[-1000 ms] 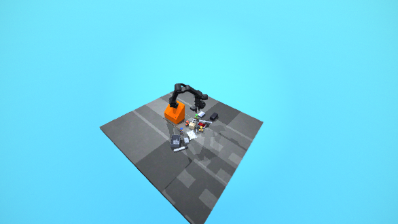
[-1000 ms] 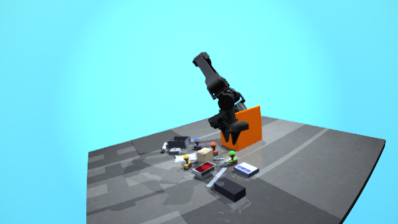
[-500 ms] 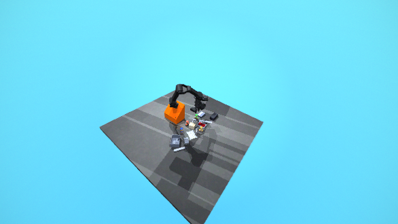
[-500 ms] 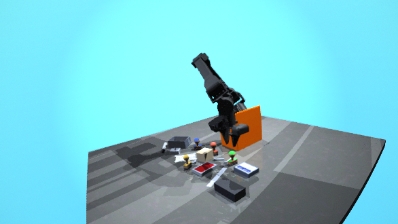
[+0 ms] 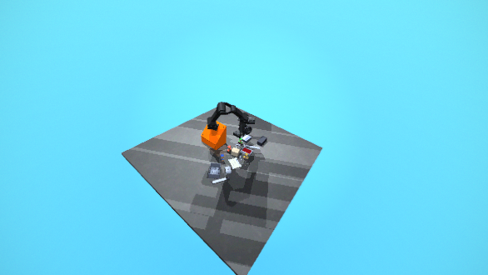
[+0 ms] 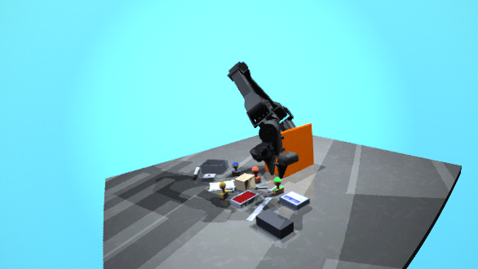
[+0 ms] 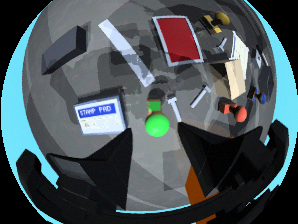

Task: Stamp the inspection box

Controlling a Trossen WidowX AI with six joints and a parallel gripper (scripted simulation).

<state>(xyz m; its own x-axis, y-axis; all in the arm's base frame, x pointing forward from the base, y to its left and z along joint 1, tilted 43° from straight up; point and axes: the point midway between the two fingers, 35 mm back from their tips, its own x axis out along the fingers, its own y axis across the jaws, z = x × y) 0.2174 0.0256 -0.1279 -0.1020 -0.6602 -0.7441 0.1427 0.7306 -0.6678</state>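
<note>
My gripper tip is now 10 mm past the green-knobbed PASS stamp and 50 mm above it. Round my gripper tip: red ink pad 100 mm ahead, 70 mm to the right, 70 mm below; then blue-and-white box 10 mm ahead, 90 mm to the left, 60 mm below; then grey strip 110 mm ahead, 20 mm to the left, 70 mm below.
</note>
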